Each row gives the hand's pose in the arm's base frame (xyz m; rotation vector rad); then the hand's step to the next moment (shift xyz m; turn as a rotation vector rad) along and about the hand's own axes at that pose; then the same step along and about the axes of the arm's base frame.
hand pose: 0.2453 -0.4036 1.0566 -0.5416 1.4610 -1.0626
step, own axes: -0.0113 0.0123 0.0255 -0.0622 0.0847 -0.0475
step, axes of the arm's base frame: 0.0295 0.0076 -0.0018 -0.0118 0.1060 -0.0440
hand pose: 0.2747 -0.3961 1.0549 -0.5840 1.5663 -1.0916
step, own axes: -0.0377 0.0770 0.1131 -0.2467 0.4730 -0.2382
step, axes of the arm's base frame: 0.1308 0.0277 -0.0477 -0.0698 0.4998 -0.2944
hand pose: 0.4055 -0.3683 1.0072 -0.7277 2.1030 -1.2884
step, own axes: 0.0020 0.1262 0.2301 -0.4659 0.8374 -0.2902
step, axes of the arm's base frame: 0.1406 -0.0907 -0.2022 -0.0109 0.8260 -0.5658
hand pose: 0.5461 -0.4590 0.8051 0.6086 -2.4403 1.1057
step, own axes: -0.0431 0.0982 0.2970 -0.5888 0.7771 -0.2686
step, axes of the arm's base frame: -0.0670 -0.1615 -0.2630 0.1194 0.8010 -0.6057
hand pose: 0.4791 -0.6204 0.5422 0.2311 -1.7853 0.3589
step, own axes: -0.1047 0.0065 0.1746 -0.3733 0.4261 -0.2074
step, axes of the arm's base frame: -0.1354 -0.0606 -0.1396 0.1322 0.4592 -0.3682
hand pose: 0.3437 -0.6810 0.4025 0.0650 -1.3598 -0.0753
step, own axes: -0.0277 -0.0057 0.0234 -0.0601 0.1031 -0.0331
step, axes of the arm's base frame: -0.0287 -0.0032 -0.0226 0.0216 0.1083 -0.0561
